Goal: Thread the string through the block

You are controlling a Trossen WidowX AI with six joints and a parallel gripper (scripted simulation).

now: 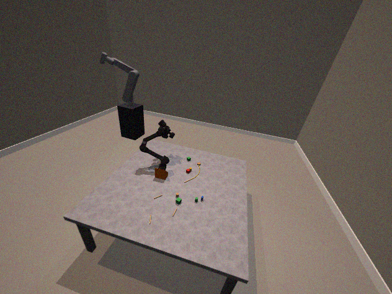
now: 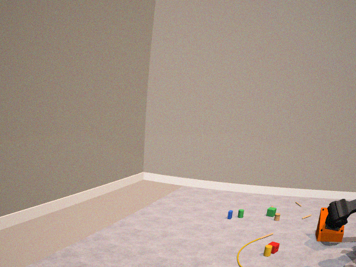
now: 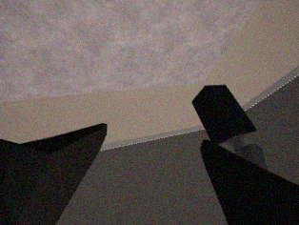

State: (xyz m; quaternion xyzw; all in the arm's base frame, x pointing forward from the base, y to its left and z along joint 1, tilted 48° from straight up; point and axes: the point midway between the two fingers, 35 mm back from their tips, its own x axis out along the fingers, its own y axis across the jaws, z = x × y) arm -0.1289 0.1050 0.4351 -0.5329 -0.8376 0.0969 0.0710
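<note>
Now: gripper tip 390 mm short of the red block, 250 mm to the left of it and 230 mm above it. From my gripper tip the other things lie so: round wooden button (450 mm ahead, 240 mm below, 60 mm to the right); thin wooden stick (440 mm ahead, 370 mm to the right, 240 mm below); yellow cylinder (400 mm ahead, 230 mm below, 210 mm to the right).
</note>
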